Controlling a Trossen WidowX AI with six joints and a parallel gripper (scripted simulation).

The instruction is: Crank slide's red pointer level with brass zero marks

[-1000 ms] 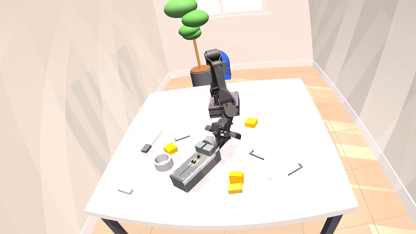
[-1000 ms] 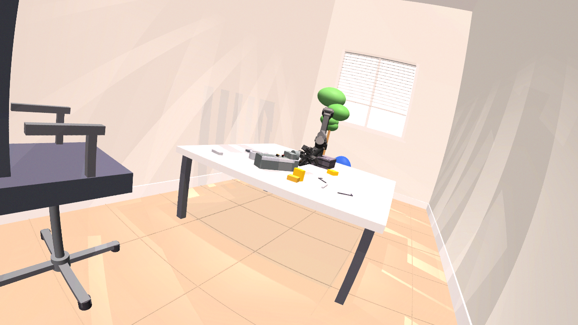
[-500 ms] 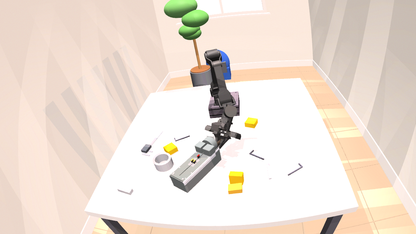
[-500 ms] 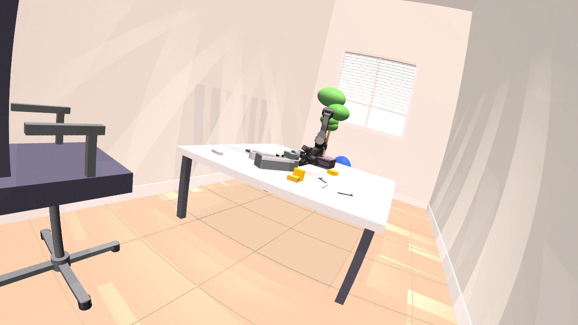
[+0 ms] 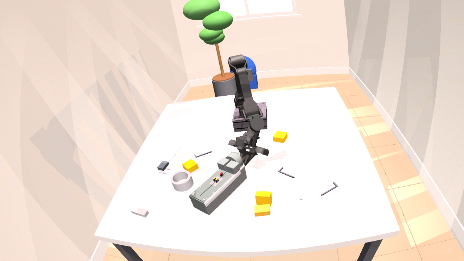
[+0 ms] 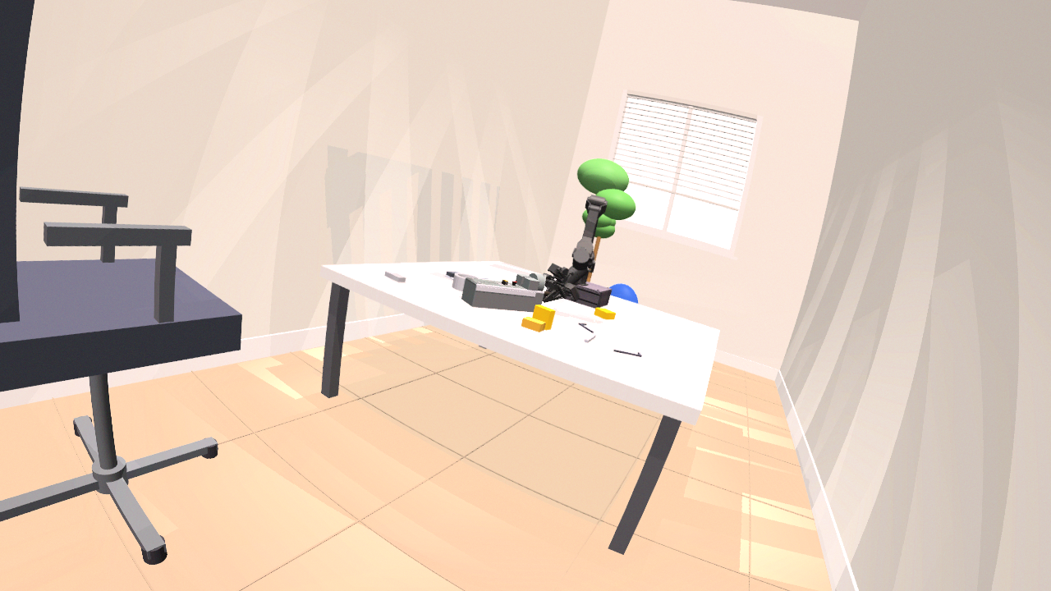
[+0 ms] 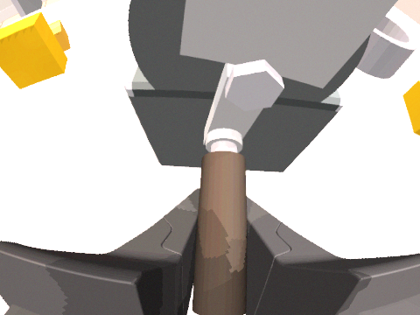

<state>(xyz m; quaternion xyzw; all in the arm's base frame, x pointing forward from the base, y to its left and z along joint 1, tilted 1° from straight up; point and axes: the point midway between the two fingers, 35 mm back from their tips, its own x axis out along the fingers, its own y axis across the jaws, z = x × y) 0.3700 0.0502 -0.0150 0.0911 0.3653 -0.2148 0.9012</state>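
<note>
My gripper tip is now 30 mm below the brown crank handle, 20 mm past it and 10 mm to the right of it. Round my gripper tip: red pointer 110 mm ahead, 60 mm to the right, 50 mm above.
</note>
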